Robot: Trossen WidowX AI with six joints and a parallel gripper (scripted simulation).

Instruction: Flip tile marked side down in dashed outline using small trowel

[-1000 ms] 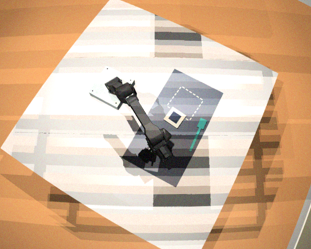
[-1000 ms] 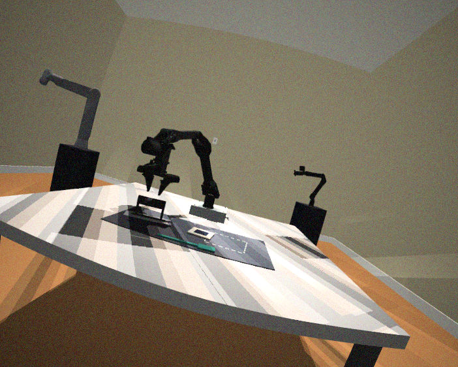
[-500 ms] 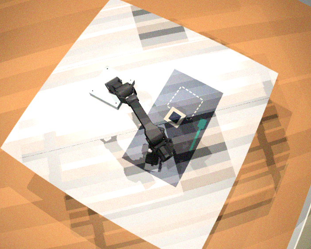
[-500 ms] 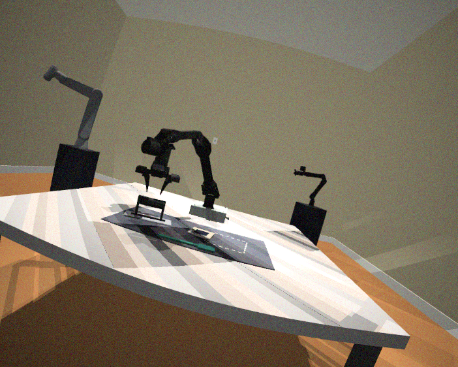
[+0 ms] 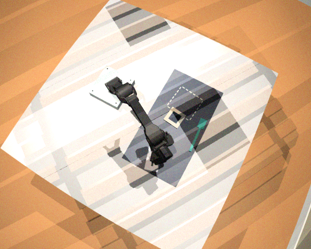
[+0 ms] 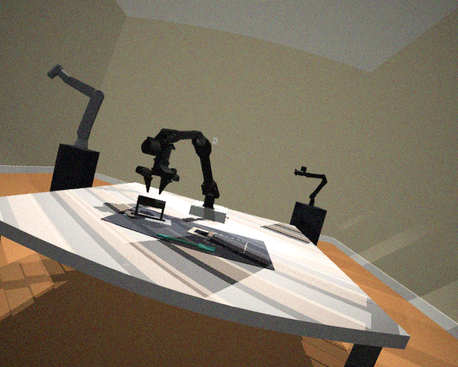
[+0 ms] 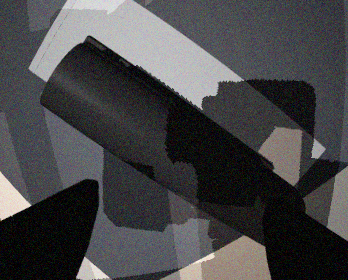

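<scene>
My gripper tip is 20 mm to the right of the black-handled tool and 70 mm above it. The rest, counted from my gripper tip: cream tile 40 mm ahead, 240 mm to the left, 100 mm below; then dark mat 50 mm ahead, 200 mm to the left, 130 mm below; then teal trowel 190 mm ahead, 210 mm to the left, 110 mm below.
</scene>
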